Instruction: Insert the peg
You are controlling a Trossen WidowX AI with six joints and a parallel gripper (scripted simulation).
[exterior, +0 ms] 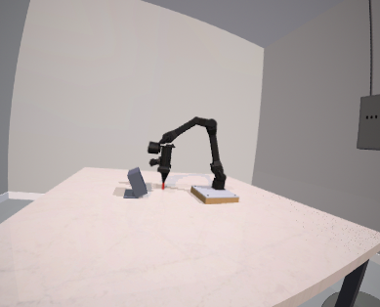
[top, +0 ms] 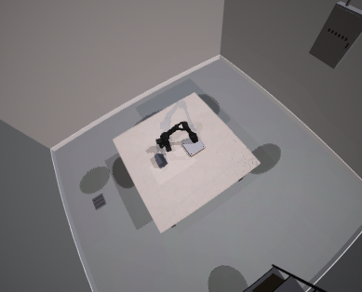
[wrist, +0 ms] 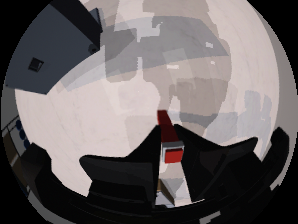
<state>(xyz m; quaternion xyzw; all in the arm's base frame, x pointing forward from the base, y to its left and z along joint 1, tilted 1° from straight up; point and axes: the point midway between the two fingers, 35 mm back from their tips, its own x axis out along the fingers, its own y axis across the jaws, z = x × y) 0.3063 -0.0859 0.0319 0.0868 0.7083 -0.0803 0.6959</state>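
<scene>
Right now my gripper tip is 15 cm short of the panel, 11 cm to the right of it and 2 cm below it. Also, from my gripper tip: peg: 2 cm above.
</scene>
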